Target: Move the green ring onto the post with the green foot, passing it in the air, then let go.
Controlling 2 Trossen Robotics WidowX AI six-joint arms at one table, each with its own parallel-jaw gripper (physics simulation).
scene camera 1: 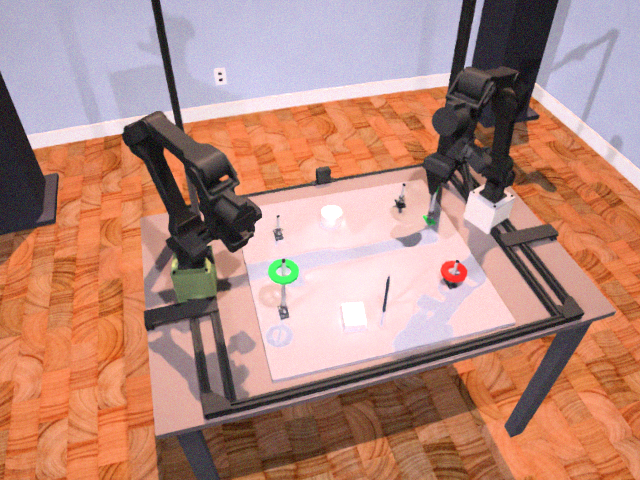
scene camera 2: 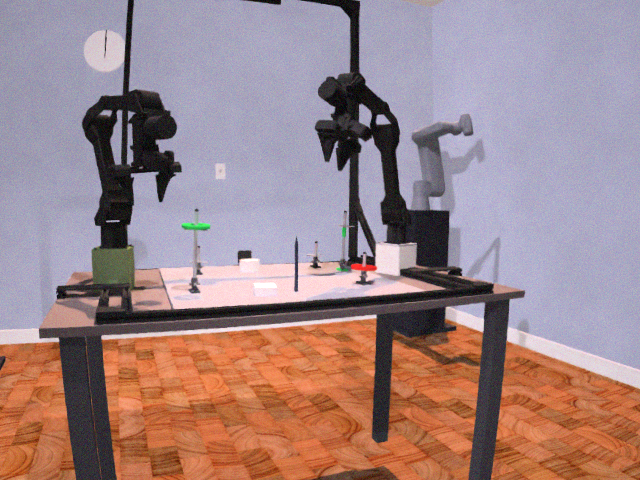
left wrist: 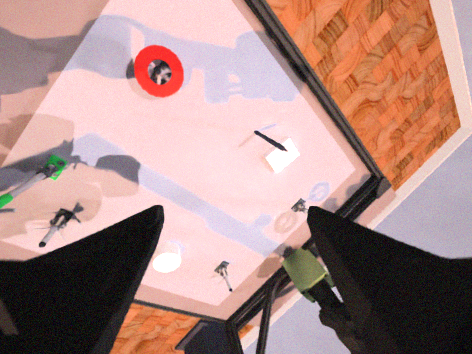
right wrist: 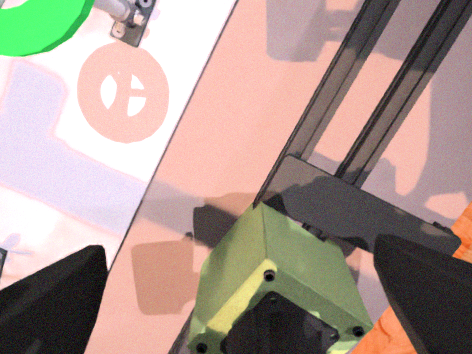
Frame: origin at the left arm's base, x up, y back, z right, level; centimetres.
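Where they show: left gripper, fingertip midpoint: (scene camera 1: 437, 188) (scene camera 2: 333, 166) (left wrist: 237, 212); right gripper, fingertip midpoint: (scene camera 1: 227, 252) (scene camera 2: 146, 203) (right wrist: 242, 254); left arm's base, link origin: (scene camera 1: 492, 194) (scene camera 2: 396, 242); right arm's base, link origin: (scene camera 2: 113, 247) (left wrist: 319, 288) (right wrist: 278, 339).
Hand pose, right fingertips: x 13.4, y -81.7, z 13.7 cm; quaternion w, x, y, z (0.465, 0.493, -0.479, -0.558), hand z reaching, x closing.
Things, the pixels of their top centre, and the offset from my right fingertips. "spot": a spot on its surface instead.
- green ring, top centre: (scene camera 1: 283, 269) (scene camera 2: 195, 223) dx -4.9, dy +9.8, dz -8.0 cm
- tall post, surface spot: (scene camera 1: 283, 297) (scene camera 2: 194, 264) spot: dx -15.2, dy +9.5, dz -7.7 cm
- post with the green foot, surface spot: (left wrist: 26, 185) (scene camera 2: 343, 246) spot: dx -14.3, dy +65.8, dz -4.4 cm
- red ring, top centre: (left wrist: 159, 72) (scene camera 1: 454, 270) (scene camera 2: 364, 265) dx -17.0, dy +51.9, dz -25.9 cm
- dark pointed rod, top centre: (scene camera 1: 389, 274) (scene camera 2: 296, 236) dx -8.2, dy +30.7, dz -22.0 cm
- white block, top centre: (left wrist: 282, 156) (scene camera 2: 264, 285) (scene camera 1: 353, 313) dx -20.2, dy +22.9, dz -19.1 cm
- white cylinder, top centre: (left wrist: 167, 262) (scene camera 1: 331, 211) (scene camera 2: 249, 260) dx -18.7, dy +41.3, dz +13.8 cm
The green ring (scene camera 1: 273, 272) (scene camera 2: 195, 226) (right wrist: 47, 41) sits level around the upper part of a tall post (scene camera 1: 283, 297) (scene camera 2: 195, 258) at the left of the board; only part of it shows in the right wrist view. The post with the green foot (scene camera 1: 432, 209) (scene camera 2: 343, 250) (left wrist: 26, 185) stands upright at the back right, with a green band near its upper part and no ring on it. My left gripper (scene camera 2: 333, 163) (left wrist: 237, 212) is open and empty, high above the board. My right gripper (right wrist: 242, 254) is open and empty, above its green base block, apart from the ring.
A red ring (scene camera 1: 444, 276) (scene camera 2: 356, 267) (left wrist: 142, 75) is around a short post at the right. A dark pointed rod (scene camera 1: 386, 294) (scene camera 2: 296, 263) stands near a white block (scene camera 1: 353, 316). A white cylinder (scene camera 1: 331, 217) and two short posts (scene camera 1: 278, 229) (scene camera 1: 402, 198) stand at the back.
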